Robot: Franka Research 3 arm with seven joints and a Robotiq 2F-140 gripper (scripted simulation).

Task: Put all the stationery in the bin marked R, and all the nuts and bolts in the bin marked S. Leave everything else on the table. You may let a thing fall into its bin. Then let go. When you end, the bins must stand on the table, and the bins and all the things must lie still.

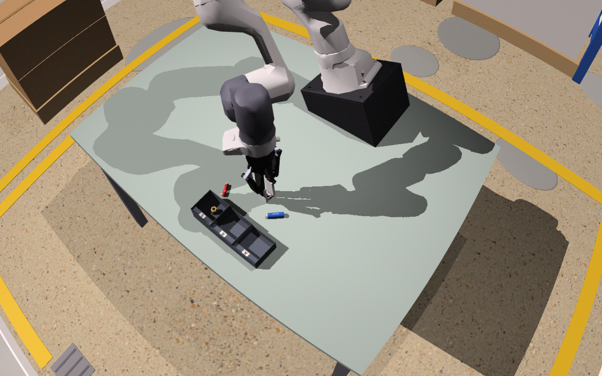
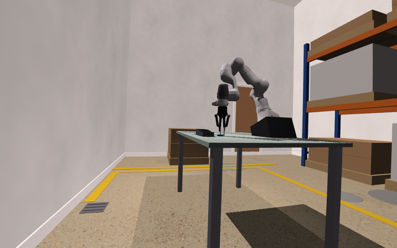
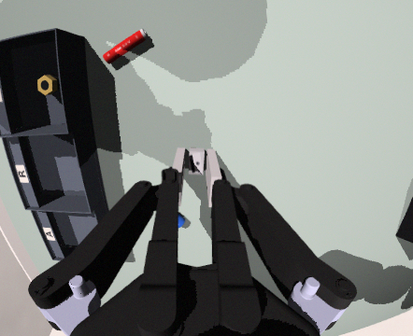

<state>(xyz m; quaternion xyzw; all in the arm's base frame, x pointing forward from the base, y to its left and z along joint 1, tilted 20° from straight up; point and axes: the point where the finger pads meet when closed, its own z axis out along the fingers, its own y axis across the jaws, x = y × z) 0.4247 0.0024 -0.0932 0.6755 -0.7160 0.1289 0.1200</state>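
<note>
Now: the blue cylinder 40 mm ahead of my hand, 60 mm to the left of it and 30 mm below it. Also, from my hand: red cylinder 60 mm ahead, 110 mm to the right, 30 mm below; small white block 30 mm below; brass nut 140 mm ahead, 90 mm to the right, 20 mm below.
</note>
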